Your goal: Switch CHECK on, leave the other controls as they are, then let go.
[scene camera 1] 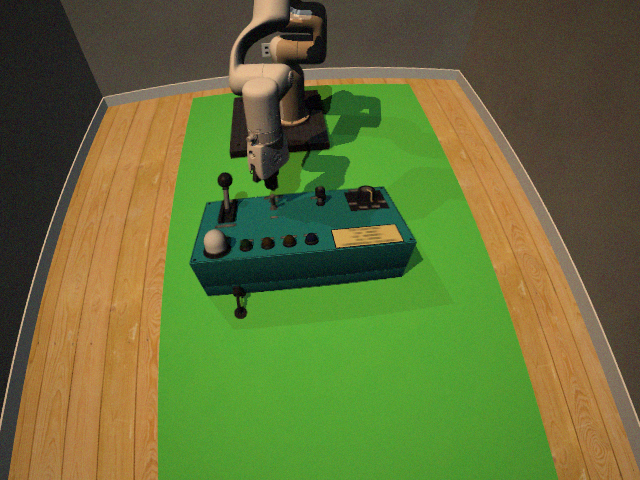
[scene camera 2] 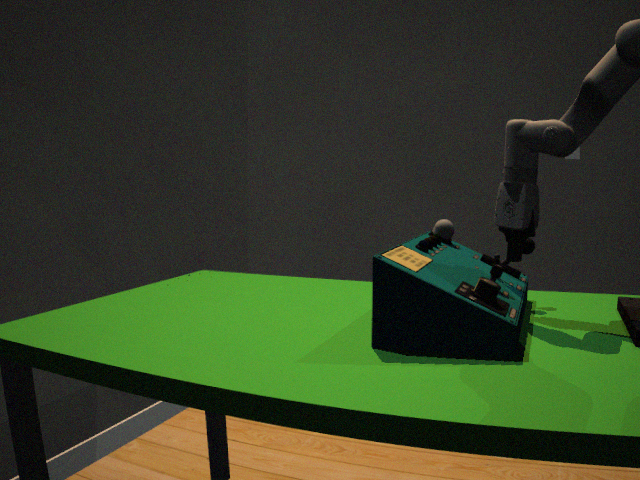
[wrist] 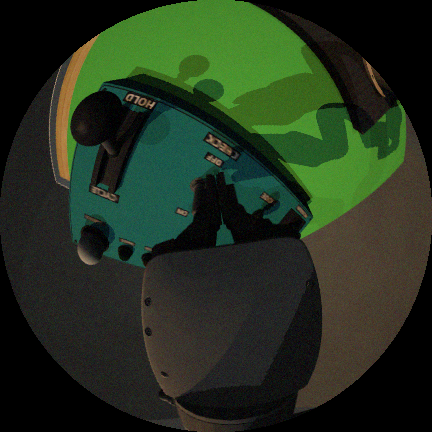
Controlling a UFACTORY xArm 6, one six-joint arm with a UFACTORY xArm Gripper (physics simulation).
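Places are measured from the arm's base along level axes (x ahead, y left, z up), in metres.
Where they show: gripper, between the fingertips: (scene camera 1: 271, 187) (scene camera 2: 513, 261) (wrist: 216, 184); arm's base, origin of its link: (scene camera 1: 291, 115).
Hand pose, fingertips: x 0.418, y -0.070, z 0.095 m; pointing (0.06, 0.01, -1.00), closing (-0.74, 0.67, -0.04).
Observation:
Each offset is from my fingertips to the centre of the thing. "pt": to the spot under its first point.
The teal control console @[dx +0.100, dy +0.063, dz -0.041 m] (scene camera 1: 310, 266) (scene camera 2: 439, 315) (wrist: 150, 175) has a sloped top. The small CHECK toggle @[dx +0.037, dy +0.002, dz -0.009 m] (scene camera 1: 273, 202) (wrist: 196, 186) stands between its OFF label @[pt dx +0.003, dy +0.001, dz -0.051 m] (wrist: 214, 159) and ON label @[pt dx +0.083, dy +0.004, dz -0.017 m] (wrist: 182, 212). The fingers partly cover it in the wrist view, and its exact tilt is hard to tell. My gripper (scene camera 1: 265, 182) (scene camera 2: 511, 259) (wrist: 216, 184) is shut and empty. Its fingertips are low over the console's rear edge, close beside the toggle on the OFF label's side; contact cannot be made out.
A black-knobbed lever @[dx -0.022, dy -0.119, dz +0.020 m] (scene camera 1: 224, 180) (wrist: 96, 119) stands near the toggle, between HOLD and CYCLE. A dark knob @[dx +0.024, dy +0.121, dz -0.002 m] (scene camera 1: 320, 195) and a selector @[dx +0.029, dy +0.242, dz -0.019 m] (scene camera 1: 367, 193) are on the other side. A white dome @[pt dx +0.200, dy -0.122, dz +0.071 m] (scene camera 1: 214, 241) (scene camera 2: 443, 228), several buttons and a front crank @[pt dx +0.286, dy -0.100, dz -0.116 m] (scene camera 1: 239, 312) are farther forward.

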